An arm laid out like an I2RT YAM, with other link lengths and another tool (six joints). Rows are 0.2 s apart.
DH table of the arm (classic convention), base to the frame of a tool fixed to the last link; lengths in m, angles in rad. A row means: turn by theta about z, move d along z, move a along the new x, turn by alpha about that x. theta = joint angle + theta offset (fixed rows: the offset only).
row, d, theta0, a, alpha
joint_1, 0.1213, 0, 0.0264, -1.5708
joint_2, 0, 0, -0.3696, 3.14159
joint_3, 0, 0.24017, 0.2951, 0
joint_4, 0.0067, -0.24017, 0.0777, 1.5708
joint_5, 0.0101, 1.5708, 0, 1.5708
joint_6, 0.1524, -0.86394, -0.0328, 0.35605
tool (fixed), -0.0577, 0, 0, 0
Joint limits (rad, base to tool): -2.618..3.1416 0..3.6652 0..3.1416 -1.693..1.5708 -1.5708..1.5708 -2.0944..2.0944
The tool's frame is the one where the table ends.
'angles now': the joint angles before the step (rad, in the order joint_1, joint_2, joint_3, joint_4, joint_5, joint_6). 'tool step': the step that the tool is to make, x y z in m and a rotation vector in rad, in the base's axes. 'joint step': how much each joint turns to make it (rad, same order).
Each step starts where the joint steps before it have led.
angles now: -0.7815 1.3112 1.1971 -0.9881 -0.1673 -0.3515
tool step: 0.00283 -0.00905 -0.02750 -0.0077 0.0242 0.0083
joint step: -0.0083 0.0242 -0.0744 0.0829 0.0128 -0.0252
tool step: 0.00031 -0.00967 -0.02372 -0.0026 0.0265 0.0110
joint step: -0.0168 0.0307 -0.0554 0.0643 0.0069 -0.0344
